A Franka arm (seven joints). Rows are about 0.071 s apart.
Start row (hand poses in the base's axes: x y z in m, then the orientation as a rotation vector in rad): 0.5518 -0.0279 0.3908 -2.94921 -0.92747 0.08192
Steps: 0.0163 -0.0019 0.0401 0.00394 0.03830 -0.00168; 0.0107 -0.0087 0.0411 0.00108 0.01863 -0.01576; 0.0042 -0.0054 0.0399 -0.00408 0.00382 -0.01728; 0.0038 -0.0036 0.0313 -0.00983 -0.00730 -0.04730; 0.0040 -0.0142 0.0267 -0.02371 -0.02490 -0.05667; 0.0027 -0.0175 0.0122 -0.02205 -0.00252 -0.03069; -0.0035 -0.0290 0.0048 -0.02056 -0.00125 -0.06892; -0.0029 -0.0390 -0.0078 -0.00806 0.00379 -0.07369; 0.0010 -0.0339 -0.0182 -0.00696 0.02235 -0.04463; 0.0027 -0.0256 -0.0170 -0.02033 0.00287 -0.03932; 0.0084 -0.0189 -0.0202 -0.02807 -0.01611 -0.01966; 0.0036 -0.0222 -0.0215 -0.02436 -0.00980 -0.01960
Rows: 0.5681 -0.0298 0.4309 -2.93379 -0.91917 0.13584; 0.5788 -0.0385 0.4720 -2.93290 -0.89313 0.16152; 0.5830 -0.0439 0.5119 -2.94211 -0.86772 0.16809; 0.5868 -0.0475 0.5432 -2.97105 -0.79965 0.15948; 0.5908 -0.0617 0.5699 -3.01990 -0.72021 0.13031; 0.5935 -0.0792 0.5821 -3.05100 -0.67678 0.13448; 0.5900 -0.1082 0.5869 3.08212 0.57162 -0.13914; 0.5871 -0.1472 0.5791 3.09688 0.45657 -0.14722; 0.5881 -0.1811 0.5609 3.10290 0.38676 -0.18355; 0.5908 -0.2067 0.5439 3.09222 0.32204 -0.19112; 0.5992 -0.2256 0.5237 3.06852 0.28603 -0.16960; 0.6028 -0.2478 0.5022 3.04801 0.25157 -0.15769
